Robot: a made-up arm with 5 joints. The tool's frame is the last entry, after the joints. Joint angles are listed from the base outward. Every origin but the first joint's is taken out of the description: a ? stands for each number. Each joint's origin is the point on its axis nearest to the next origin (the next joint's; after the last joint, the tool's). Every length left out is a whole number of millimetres.
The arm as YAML. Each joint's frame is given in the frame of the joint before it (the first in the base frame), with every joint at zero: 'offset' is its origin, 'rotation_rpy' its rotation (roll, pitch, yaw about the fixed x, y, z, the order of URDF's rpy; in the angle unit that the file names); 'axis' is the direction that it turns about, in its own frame. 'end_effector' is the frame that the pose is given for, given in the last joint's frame.
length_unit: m
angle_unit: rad
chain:
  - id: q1
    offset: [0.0, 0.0, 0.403]
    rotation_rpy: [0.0, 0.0, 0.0]
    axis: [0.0, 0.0, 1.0]
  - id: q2
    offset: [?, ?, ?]
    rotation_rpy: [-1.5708, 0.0, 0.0]
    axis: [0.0, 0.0, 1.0]
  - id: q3
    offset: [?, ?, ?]
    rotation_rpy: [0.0, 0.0, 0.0]
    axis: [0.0, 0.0, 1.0]
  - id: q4
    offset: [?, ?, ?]
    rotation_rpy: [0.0, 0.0, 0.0]
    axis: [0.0, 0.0, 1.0]
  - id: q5
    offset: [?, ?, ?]
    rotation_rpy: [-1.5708, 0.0, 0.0]
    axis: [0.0, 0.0, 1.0]
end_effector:
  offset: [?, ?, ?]
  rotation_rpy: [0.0, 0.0, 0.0]
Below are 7 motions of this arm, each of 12 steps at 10 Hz.
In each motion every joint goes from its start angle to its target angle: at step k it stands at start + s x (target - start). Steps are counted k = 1, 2, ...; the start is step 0. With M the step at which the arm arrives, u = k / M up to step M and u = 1 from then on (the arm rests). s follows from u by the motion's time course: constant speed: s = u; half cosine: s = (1 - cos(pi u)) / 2; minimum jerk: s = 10 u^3 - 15 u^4 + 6 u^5.
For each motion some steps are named. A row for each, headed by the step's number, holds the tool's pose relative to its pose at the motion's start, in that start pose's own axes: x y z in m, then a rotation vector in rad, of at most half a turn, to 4 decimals.
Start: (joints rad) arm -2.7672 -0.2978 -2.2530 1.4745 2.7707
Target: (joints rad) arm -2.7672 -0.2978 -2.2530 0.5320 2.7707
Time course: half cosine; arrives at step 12
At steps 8, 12:
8: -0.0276 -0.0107 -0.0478 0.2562 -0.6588 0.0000
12: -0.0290 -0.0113 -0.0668 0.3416 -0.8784 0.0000

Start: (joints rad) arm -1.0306 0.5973 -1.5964 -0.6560 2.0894
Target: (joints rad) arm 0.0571 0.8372 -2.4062 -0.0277 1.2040
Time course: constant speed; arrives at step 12
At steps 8, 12:
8: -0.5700 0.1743 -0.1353 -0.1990 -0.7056 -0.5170
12: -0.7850 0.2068 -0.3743 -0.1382 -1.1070 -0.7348

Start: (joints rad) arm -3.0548 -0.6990 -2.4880 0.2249 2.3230
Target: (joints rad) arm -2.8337 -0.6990 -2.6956 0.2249 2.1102
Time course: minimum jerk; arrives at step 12
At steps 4, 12:
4: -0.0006 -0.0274 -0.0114 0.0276 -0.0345 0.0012
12: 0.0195 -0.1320 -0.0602 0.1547 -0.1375 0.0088

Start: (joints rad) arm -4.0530 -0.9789 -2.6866 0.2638 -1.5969
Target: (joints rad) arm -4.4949 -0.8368 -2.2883 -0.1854 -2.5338
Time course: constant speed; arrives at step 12
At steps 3, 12:
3: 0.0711 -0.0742 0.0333 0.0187 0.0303 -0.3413
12: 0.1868 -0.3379 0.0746 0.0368 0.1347 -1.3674

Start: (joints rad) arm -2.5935 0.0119 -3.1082 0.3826 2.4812
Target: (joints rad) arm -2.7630 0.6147 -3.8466 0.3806 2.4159
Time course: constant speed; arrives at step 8
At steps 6, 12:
6: 0.1253 0.0804 -0.0342 0.1015 -0.0503 -0.1672
12: 0.1684 0.1017 -0.0661 0.1337 -0.0676 -0.2240

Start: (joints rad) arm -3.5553 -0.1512 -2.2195 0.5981 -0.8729
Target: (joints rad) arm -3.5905 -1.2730 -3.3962 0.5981 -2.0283
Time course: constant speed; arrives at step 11
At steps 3, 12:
3: 0.1044 0.1223 -0.4329 -0.5442 0.3165 -0.3095
12: -0.3042 -0.4131 -1.3620 -2.3663 0.2757 -0.6210

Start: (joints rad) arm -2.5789 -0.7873 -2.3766 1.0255 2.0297
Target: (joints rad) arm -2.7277 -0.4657 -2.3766 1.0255 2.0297
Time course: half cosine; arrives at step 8
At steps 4, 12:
4: 0.0072 0.0454 0.1456 -0.1149 0.1302 -0.0349
12: 0.0444 0.1008 0.2818 -0.2270 0.2652 -0.0591

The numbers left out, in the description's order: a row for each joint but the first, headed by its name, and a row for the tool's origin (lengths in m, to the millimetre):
q2: 0.0 0.0 0.0
q3: 0.08 -0.423 0.0
q4: 0.103 0.455 0.0
q5: 0.05 0.064 0.0
tool: 0.0 0.0 0.0

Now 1 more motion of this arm.
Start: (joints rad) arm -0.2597 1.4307 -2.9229 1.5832 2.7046
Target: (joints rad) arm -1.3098 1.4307 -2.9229 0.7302 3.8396
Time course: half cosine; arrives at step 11
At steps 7, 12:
7: 0.4819 -0.4968 -0.0165 0.1925 -0.6154 1.5144
12: 0.7694 -0.5713 -0.0152 0.2947 -0.9478 2.0714

